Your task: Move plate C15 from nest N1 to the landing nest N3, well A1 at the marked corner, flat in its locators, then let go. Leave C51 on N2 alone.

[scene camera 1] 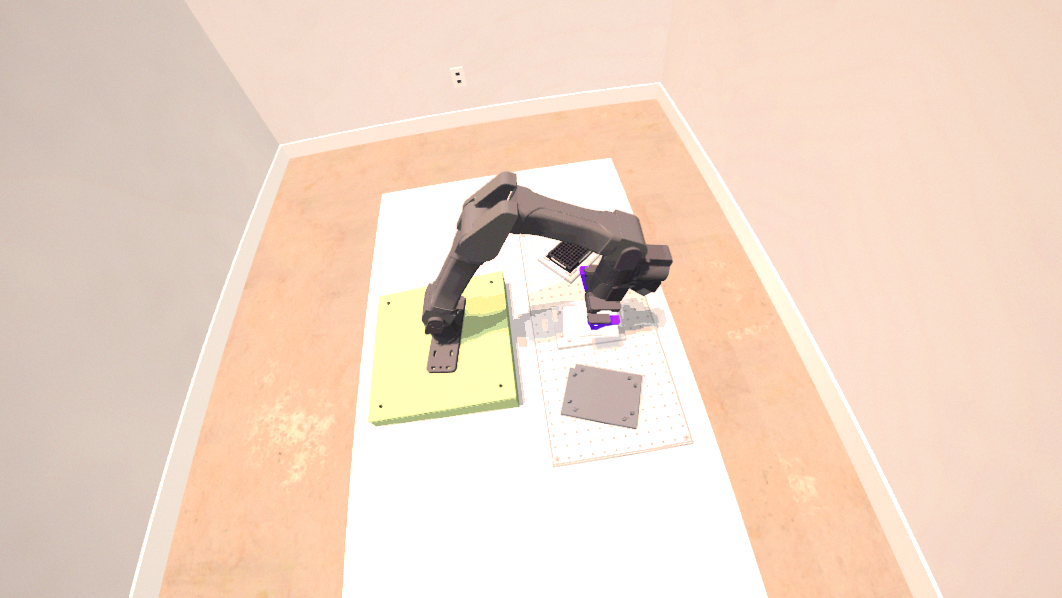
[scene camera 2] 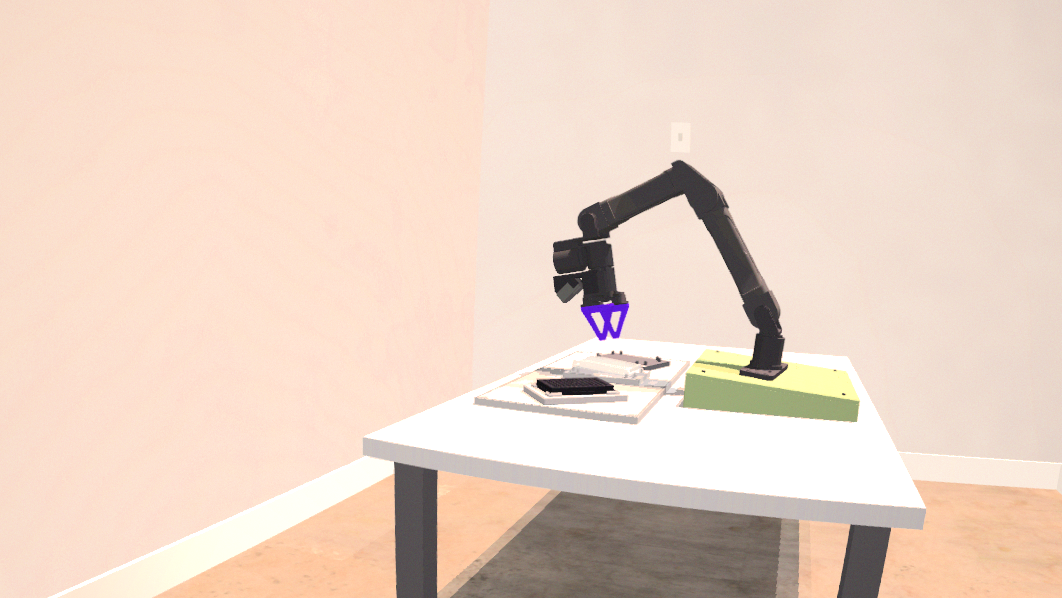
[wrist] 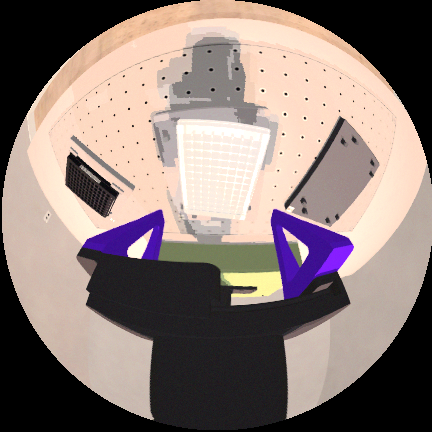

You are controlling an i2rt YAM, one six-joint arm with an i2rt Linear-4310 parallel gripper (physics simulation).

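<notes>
A clear, whitish well plate, apparently C15, rests in the middle nest. In the wrist view it looks slightly turned against the nest; seating and the marked corner are too washed out to tell. My gripper is open and empty, its purple fingertips apart and above the plate. A black well plate, apparently C51, sits on a white nest. A dark grey pinned nest holds no plate. Labels are unreadable.
The nests stand on a pale perforated board on the white table. The arm's base stands on a yellow-green block beside the board.
</notes>
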